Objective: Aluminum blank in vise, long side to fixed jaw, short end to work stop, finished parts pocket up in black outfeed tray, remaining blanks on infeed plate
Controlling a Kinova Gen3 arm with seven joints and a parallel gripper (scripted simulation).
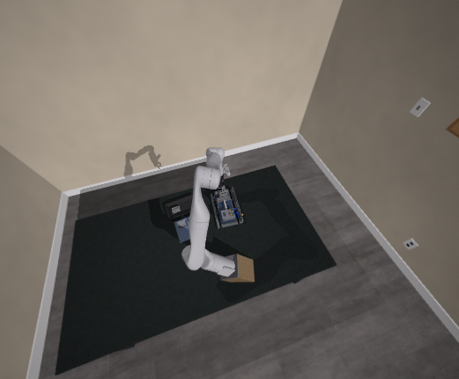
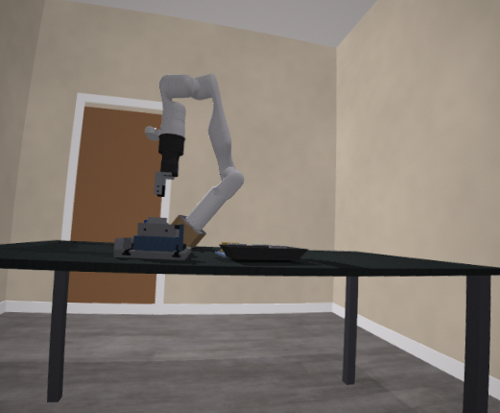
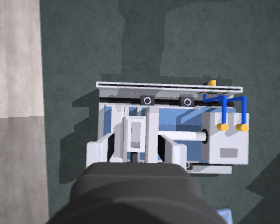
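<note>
My gripper is now 7 cm past the vise, 1 cm to the right of it and 16 cm above it. The rest, counted from my hand: bluish plate (12 cm behind, 31 cm to the left, 19 cm below); yellow brass blank (17 cm behind, 26 cm to the left, 17 cm below).
</note>
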